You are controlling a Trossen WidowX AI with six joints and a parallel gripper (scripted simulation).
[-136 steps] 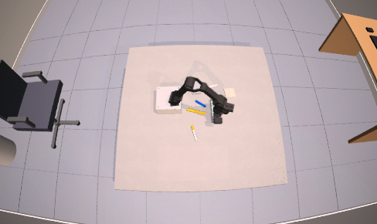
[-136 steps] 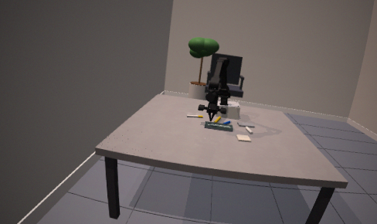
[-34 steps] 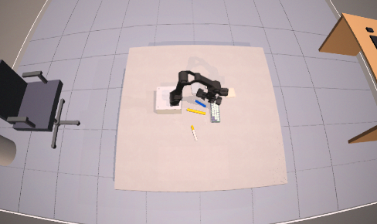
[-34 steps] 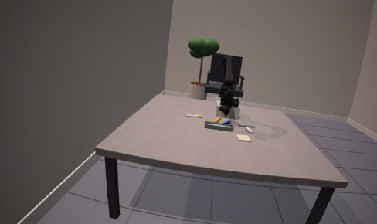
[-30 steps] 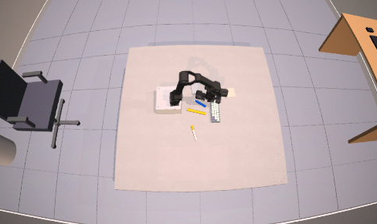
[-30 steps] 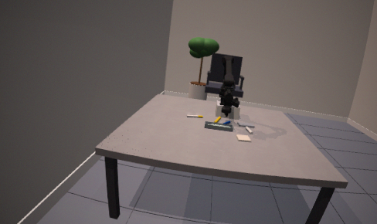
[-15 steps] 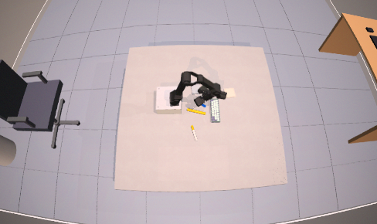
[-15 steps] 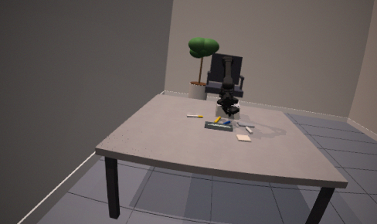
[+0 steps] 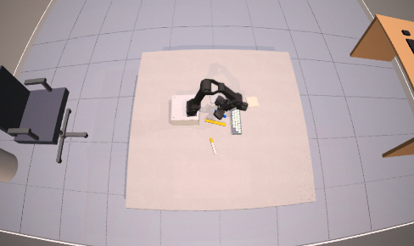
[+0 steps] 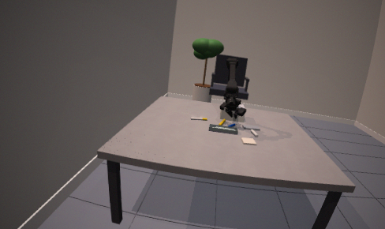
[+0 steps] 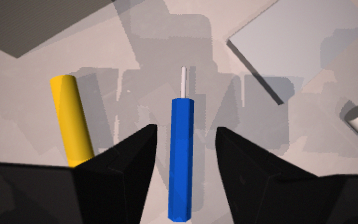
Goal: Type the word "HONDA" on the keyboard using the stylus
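Right now the blue stylus is 60 mm below my gripper tip, 10 mm to the left of it and 10 mm behind it. The rest, counted from my gripper tip: grey stylus tip (60 mm below, 40 mm behind, 30 mm to the left); then grey pad (140 mm to the left, 60 mm below, 10 mm behind); then yellow bar (80 mm to the right, 60 mm below, 20 mm behind).
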